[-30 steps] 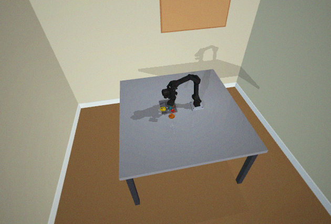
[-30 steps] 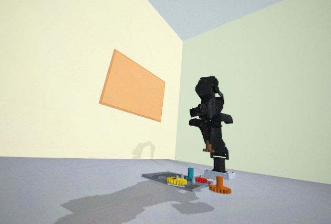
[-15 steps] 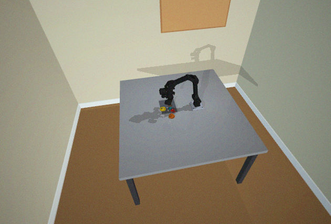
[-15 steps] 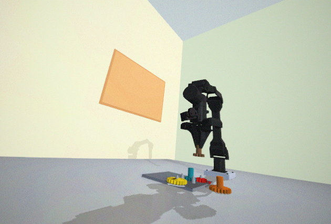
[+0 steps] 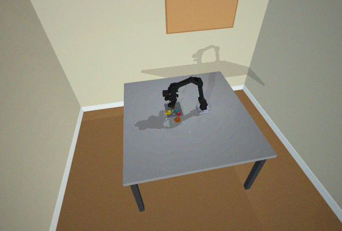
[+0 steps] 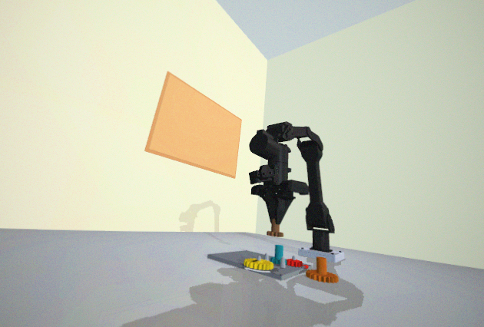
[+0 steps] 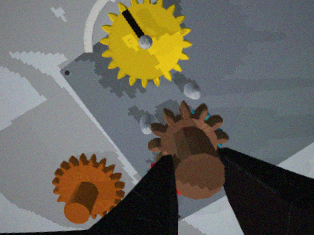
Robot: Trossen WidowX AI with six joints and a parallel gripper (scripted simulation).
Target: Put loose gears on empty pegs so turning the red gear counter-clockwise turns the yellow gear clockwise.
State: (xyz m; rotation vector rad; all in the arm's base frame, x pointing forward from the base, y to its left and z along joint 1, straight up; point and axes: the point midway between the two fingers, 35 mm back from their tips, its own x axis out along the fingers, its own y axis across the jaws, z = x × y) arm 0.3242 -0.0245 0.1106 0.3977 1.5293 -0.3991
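My gripper tip is 30 mm past the teal gear and 70 mm above it. Also, from my gripper tip: yellow gear 50 mm ahead, 10 mm to the right, 80 mm below; then brown gear 10 mm below; then red gear 40 mm behind, 30 mm to the left, 80 mm below.
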